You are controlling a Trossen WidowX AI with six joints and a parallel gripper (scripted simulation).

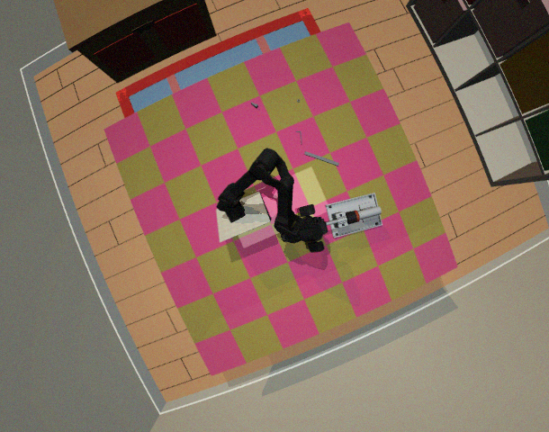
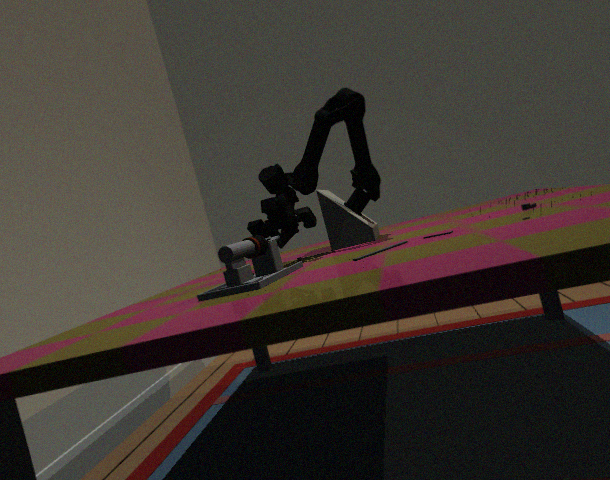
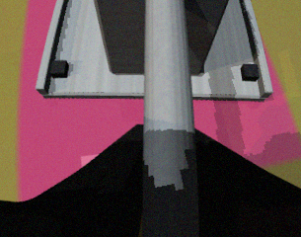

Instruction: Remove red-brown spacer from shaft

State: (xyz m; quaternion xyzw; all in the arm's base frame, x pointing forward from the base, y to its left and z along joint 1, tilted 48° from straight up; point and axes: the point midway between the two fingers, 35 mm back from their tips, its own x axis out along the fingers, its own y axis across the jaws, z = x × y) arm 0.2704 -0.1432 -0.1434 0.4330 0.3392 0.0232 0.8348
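Right now my gripper tip is 5 cm short of the grey shaft, 2 cm below it and 1 cm to the left of it. From my gripper tip the other things lie so: grey bolt: 61 cm to the left, 5 cm below; then thin grey bar: 25 cm to the left, 15 cm ahead, 5 cm below; then support block: 16 cm ahead, 4 cm to the right, 1 cm below.
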